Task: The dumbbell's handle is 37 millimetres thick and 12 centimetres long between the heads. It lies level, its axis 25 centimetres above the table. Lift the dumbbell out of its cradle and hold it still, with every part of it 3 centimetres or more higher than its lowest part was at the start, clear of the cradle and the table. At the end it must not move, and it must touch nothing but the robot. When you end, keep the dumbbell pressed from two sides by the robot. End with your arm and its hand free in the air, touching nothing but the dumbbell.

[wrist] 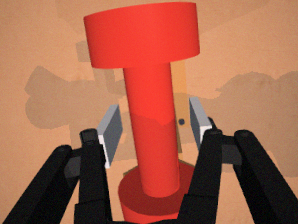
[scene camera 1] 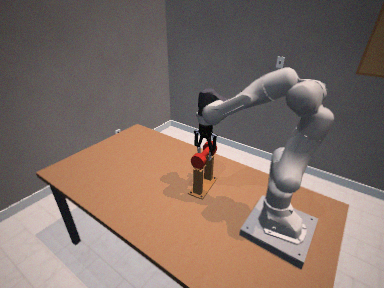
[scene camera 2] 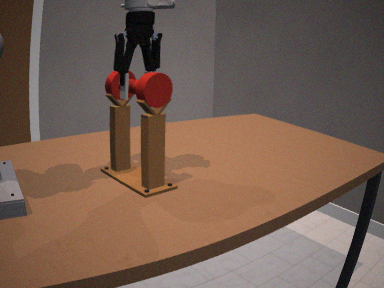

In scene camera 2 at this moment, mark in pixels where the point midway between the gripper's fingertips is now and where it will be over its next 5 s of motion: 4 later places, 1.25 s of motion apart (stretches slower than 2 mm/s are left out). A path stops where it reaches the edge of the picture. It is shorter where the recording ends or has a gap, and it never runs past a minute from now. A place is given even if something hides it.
My gripper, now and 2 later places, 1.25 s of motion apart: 135,97; 134,86; 135,61
